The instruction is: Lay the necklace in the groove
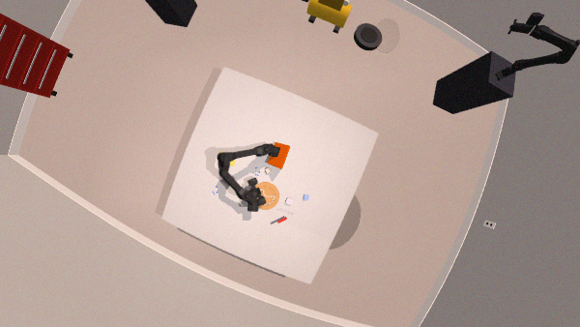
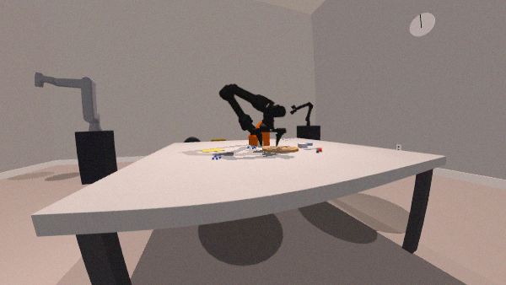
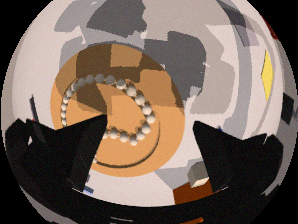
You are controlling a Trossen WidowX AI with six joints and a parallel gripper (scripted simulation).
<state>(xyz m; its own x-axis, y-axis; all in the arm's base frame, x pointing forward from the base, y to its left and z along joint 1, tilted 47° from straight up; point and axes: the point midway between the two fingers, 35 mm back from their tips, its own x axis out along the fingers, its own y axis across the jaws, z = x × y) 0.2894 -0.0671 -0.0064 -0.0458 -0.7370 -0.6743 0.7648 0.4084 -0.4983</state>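
My gripper tip is now 3 cm short of the round tan bead board, 6 cm to the right of it and 1 cm above it. Round my gripper tip: tool: 17 cm ahead, 21 cm to the left, 2 cm below; then yellow pad: 14 cm behind, 29 cm to the right, 2 cm below; then white square: 1 cm ahead, 23 cm to the left, 1 cm below.
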